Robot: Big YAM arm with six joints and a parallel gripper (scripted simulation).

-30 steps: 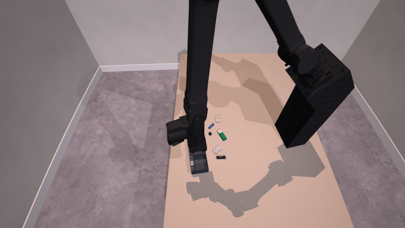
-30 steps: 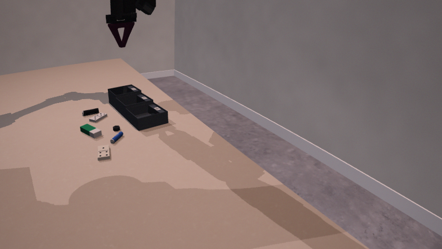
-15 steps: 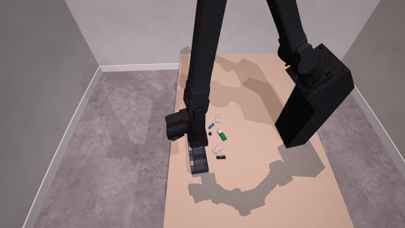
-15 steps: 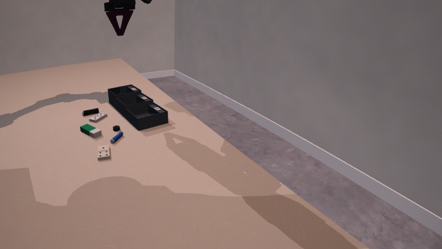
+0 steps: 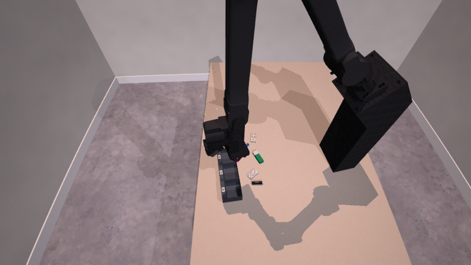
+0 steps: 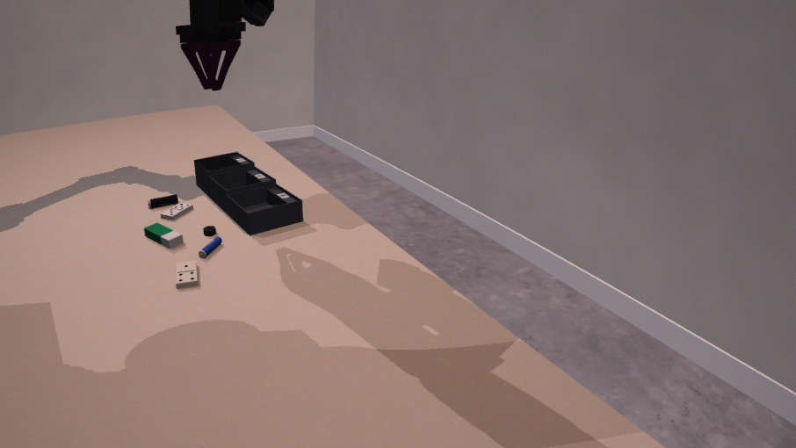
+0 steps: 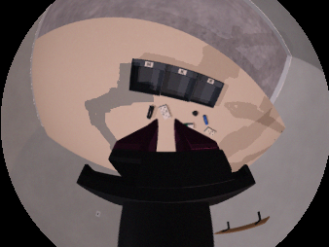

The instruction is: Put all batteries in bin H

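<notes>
The blue battery is 7 cm behind my hand, 16 cm to the right of it and 18 cm below it. Round my hand: black button cell 6 cm behind, 11 cm to the right, 18 cm below; three joined black bins 3 cm ahead, 2 cm to the right, 16 cm below; black battery 9 cm behind, 4 cm to the left, 18 cm below.
</notes>
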